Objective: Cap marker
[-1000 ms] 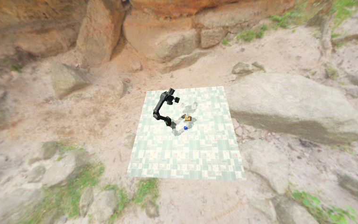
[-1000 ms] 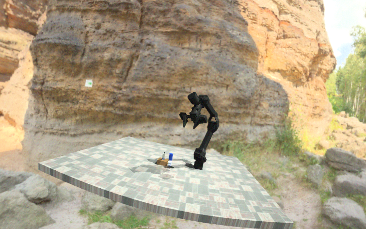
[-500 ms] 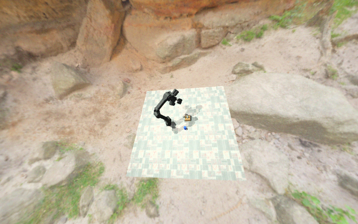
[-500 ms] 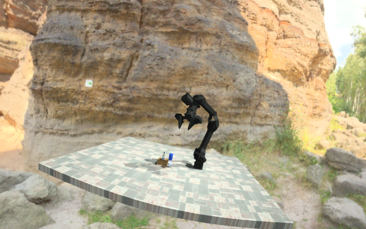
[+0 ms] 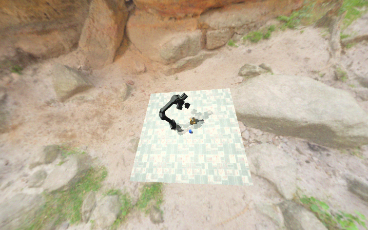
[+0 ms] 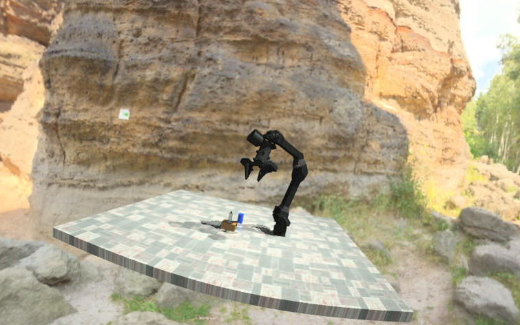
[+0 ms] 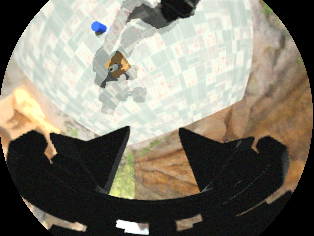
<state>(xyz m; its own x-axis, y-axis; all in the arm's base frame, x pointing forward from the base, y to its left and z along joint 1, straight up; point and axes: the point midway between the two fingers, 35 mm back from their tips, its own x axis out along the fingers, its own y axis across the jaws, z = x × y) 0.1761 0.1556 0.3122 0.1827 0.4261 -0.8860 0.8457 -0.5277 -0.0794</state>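
Now: gripper tip 50 mm short of the blue cap, 250 mm to the left of it and 260 mm above it. Round my gripper tip: tan holder block: 80 mm ahead, 100 mm to the right, 260 mm below.
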